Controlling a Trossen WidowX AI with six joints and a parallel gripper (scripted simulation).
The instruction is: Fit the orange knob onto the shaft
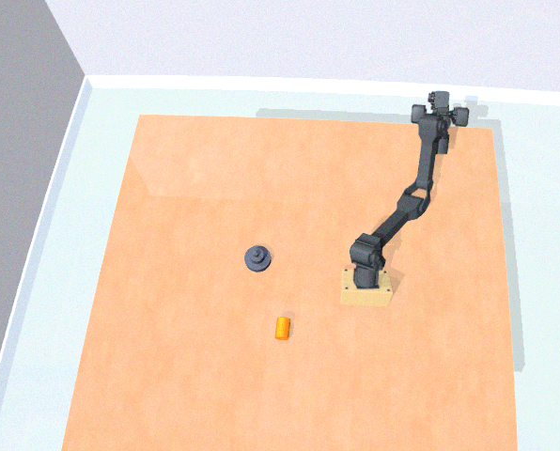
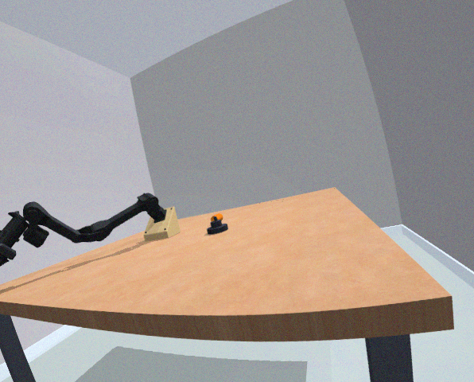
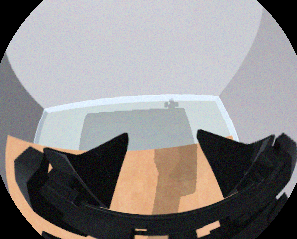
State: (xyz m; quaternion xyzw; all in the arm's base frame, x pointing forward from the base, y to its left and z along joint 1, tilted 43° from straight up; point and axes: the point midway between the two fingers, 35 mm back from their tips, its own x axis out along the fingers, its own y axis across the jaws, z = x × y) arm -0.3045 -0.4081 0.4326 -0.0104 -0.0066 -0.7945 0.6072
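The orange knob lies 720 mm to the left of my gripper tip, 560 mm ahead of it and 60 mm below it. Also, from my gripper tip: dark round pedestal 640 mm ahead, 490 mm to the left, 50 mm below.
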